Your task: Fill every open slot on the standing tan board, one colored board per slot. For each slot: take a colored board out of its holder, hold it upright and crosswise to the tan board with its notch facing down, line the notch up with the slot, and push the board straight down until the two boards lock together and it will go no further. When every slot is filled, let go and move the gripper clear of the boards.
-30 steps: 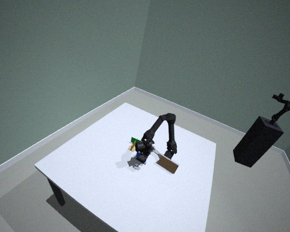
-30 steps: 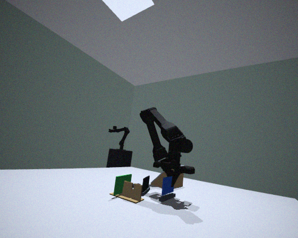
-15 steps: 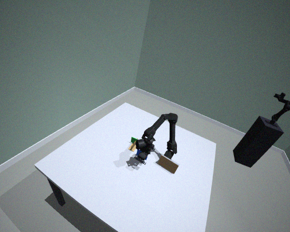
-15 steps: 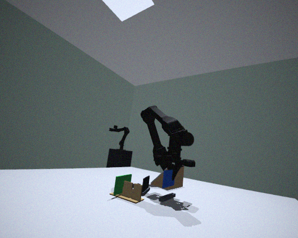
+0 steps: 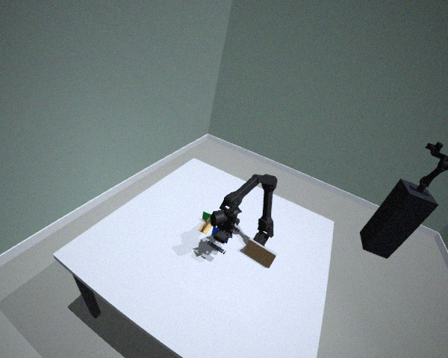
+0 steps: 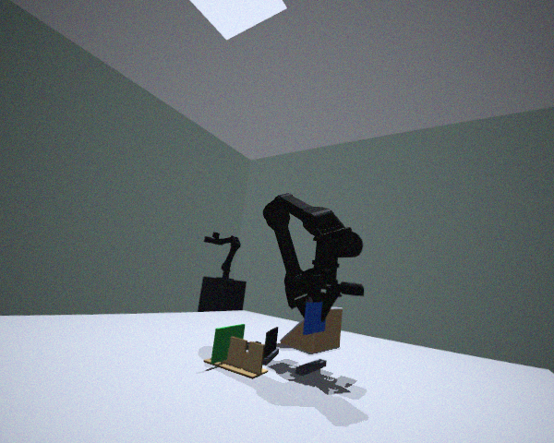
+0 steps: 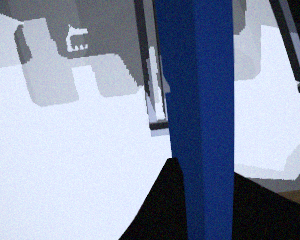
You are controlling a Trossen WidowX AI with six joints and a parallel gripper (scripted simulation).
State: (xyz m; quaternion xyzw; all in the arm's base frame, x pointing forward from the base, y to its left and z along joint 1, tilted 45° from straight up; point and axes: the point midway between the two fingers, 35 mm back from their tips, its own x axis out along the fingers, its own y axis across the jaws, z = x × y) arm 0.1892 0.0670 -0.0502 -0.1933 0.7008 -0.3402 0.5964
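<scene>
The tan board is 150 mm ahead of my gripper tip, 130 mm to the right of it and 80 mm below it. From my gripper tip the other things lie so: black board 30 mm ahead, 110 mm to the right, 80 mm below; then blue board 30 mm ahead, 10 mm above; then green board 150 mm ahead, 160 mm to the right, 70 mm below.
</scene>
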